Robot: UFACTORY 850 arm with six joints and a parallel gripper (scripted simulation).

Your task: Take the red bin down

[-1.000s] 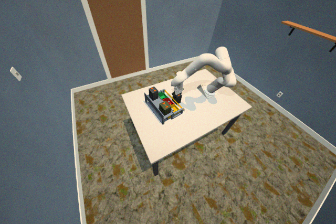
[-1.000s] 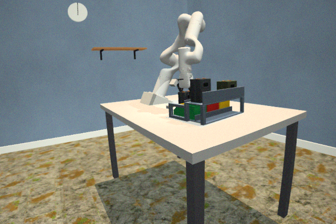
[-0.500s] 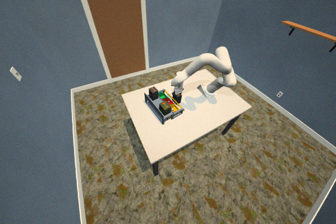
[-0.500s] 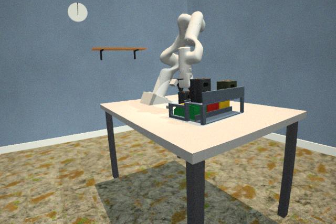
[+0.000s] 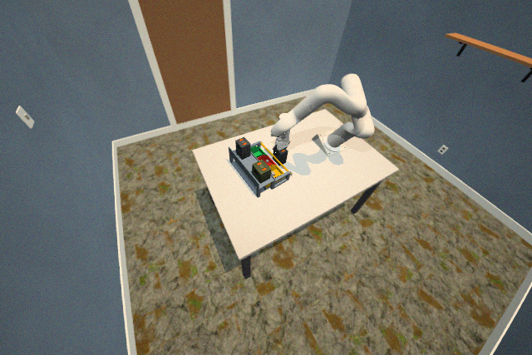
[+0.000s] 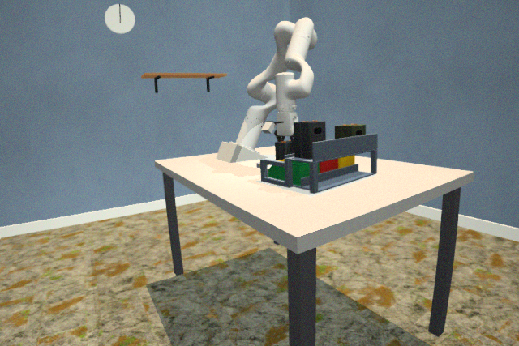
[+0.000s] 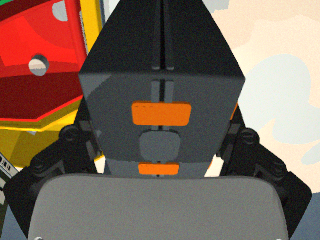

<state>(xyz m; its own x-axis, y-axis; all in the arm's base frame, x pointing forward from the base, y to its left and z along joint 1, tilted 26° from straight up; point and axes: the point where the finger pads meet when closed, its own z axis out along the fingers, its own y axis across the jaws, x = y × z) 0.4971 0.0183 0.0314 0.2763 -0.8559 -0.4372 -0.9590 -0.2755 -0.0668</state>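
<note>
Now: hand 40 mm above the black box. Round my hand: thin yellow rod: 50 mm ahead, 40 mm below, 10 mm to the left; yellow bin: 140 mm to the left, 120 mm ahead, 60 mm below; red bin: 150 mm ahead, 60 mm below, 40 mm to the left.
</note>
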